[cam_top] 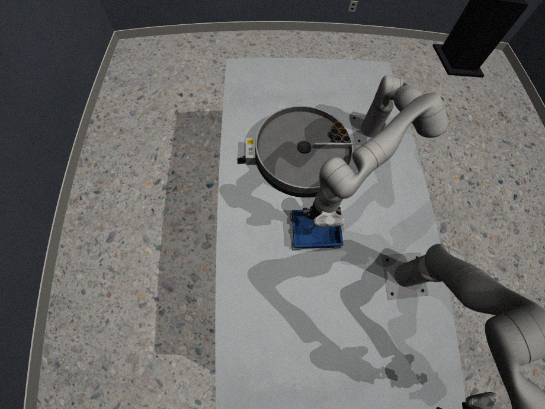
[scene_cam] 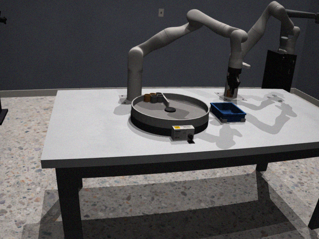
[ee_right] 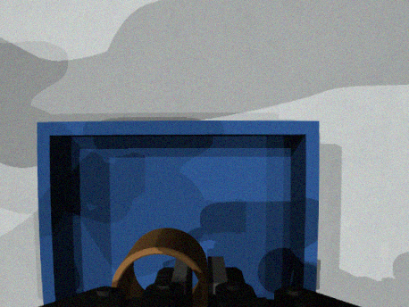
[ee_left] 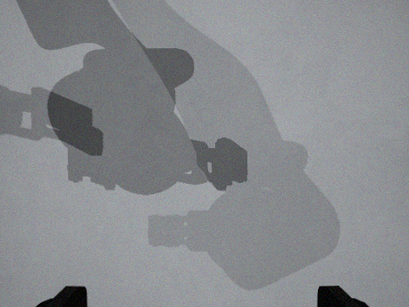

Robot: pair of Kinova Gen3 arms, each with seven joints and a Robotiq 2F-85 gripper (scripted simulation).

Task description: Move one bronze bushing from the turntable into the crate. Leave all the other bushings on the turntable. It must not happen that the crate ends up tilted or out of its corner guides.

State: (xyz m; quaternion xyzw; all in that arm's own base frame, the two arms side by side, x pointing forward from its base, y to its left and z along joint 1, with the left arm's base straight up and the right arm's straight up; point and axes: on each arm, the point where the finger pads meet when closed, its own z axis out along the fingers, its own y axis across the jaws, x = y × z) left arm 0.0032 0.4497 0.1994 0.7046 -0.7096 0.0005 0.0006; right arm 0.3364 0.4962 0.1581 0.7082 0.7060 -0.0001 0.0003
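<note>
The blue crate lies 20 mm behind my right hand and 130 mm below it.
</note>
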